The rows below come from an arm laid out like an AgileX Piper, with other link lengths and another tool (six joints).
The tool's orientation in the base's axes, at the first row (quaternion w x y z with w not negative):
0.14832 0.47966 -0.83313 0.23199
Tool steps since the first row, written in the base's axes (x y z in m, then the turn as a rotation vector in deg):
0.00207 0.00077 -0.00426 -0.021 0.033 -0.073
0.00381 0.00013 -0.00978 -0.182 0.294 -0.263
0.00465 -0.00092 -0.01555 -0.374 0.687 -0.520
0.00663 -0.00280 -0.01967 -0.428 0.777 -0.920
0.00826 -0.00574 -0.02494 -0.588 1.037 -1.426
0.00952 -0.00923 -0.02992 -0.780 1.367 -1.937
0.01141 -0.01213 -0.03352 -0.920 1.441 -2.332
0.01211 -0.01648 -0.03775 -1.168 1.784 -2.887
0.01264 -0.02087 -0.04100 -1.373 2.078 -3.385
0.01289 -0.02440 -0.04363 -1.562 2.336 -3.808
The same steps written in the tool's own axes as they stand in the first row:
-0.00359 -0.00042 0.00316 -0.048 0.050 0.045
-0.00658 -0.00086 0.00813 -0.248 0.349 0.072
-0.00894 -0.00064 0.01356 -0.561 0.749 0.087
-0.01048 -0.00216 0.01801 -0.787 0.932 0.380
-0.01162 -0.00356 0.02399 -1.136 1.307 0.676
-0.01203 -0.00494 0.03003 -1.522 1.741 0.940
-0.01254 -0.00696 0.03457 -1.692 1.991 1.239
-0.01170 -0.00841 0.04044 -2.080 2.490 1.534
-0.01028 -0.00998 0.04551 -2.427 2.917 1.807
-0.00906 -0.01108 0.04960 -2.720 3.296 2.034

